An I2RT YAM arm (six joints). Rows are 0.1 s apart.
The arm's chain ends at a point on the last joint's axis. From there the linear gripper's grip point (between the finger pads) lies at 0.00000 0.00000 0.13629 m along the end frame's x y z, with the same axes.
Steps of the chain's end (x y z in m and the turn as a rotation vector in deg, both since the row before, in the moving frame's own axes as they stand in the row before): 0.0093, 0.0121, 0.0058, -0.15, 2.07, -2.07; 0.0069, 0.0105, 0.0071, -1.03, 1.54, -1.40; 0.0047, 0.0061, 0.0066, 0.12, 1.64, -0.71; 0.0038, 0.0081, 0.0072, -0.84, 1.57, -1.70
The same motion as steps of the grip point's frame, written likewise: 0.0142, 0.0124, 0.0057, -0.15, 2.07, -2.07; 0.0106, 0.0129, 0.0070, -1.03, 1.54, -1.40; 0.0086, 0.0058, 0.0065, 0.12, 1.64, -0.71; 0.0076, 0.0100, 0.0071, -0.84, 1.57, -1.70
